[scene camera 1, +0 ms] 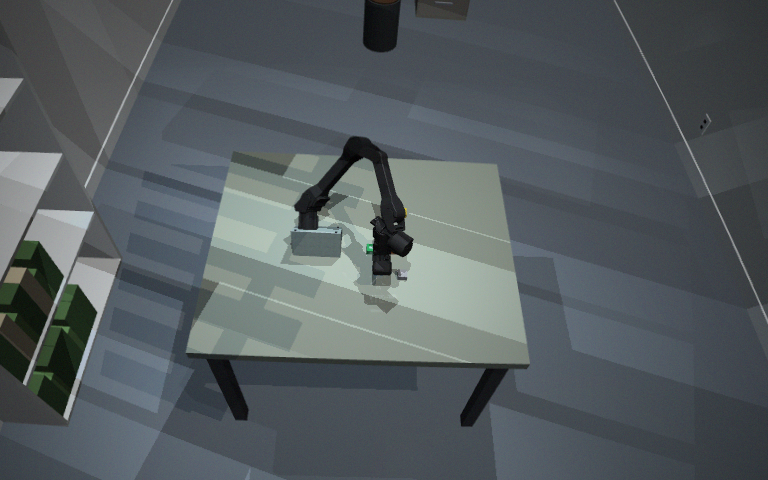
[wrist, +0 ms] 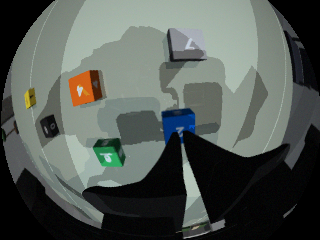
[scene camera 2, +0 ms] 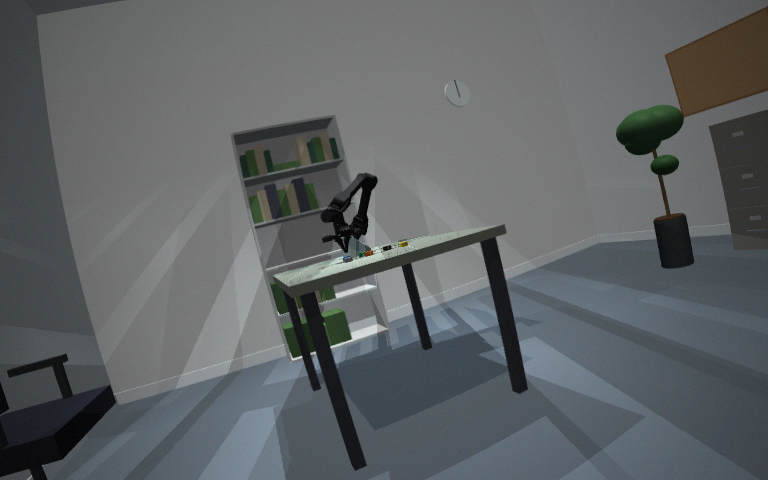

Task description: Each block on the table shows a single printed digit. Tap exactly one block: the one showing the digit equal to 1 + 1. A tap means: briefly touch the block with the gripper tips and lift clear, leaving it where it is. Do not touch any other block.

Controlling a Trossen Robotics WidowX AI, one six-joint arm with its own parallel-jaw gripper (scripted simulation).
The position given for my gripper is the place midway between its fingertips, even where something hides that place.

My gripper (wrist: 180, 136) is shut, with nothing in its grasp. Further things: a green block (wrist: 108, 151) and an orange block (wrist: 84, 88).
